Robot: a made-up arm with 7 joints.
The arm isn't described. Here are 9 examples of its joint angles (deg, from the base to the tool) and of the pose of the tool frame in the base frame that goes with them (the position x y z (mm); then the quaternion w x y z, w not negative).
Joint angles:
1: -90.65 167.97 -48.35 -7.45 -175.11 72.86 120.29
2: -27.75 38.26 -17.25 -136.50 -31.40 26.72 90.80
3: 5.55 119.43 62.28 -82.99 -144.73 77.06 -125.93
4: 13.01 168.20 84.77 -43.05 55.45 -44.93 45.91
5: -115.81 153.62 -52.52 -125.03 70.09 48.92 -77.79
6: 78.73 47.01 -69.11 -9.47 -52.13 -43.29 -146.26
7: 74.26 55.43 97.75 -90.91 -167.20 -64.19 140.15
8: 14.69 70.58 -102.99 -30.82 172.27 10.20 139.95
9: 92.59 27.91 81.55 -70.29 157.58 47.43 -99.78
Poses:
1: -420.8 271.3 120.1 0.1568 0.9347 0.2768 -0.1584
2: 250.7 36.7 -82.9 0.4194 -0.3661 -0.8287 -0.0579
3: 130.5 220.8 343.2 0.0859 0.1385 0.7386 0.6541
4: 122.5 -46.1 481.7 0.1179 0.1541 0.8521 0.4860
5: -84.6 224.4 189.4 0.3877 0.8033 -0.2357 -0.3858
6: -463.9 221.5 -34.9 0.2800 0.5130 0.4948 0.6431
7: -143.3 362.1 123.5 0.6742 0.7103 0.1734 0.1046
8: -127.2 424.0 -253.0 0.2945 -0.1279 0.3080 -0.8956
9: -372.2 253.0 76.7 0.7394 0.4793 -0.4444 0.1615
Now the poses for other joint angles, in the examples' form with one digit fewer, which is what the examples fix.
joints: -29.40 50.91 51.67 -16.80 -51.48 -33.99 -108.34
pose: 239 405 -210 0.279 0.732 0.083 -0.616
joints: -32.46 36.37 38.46 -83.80 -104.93 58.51 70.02
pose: 315 279 -71 0.211 0.696 -0.564 0.391
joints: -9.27 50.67 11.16 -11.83 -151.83 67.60 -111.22
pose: 121 398 -304 0.423 -0.042 -0.850 0.313
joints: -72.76 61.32 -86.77 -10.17 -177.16 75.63 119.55
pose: 398 327 -10 0.096 -0.474 0.323 0.814
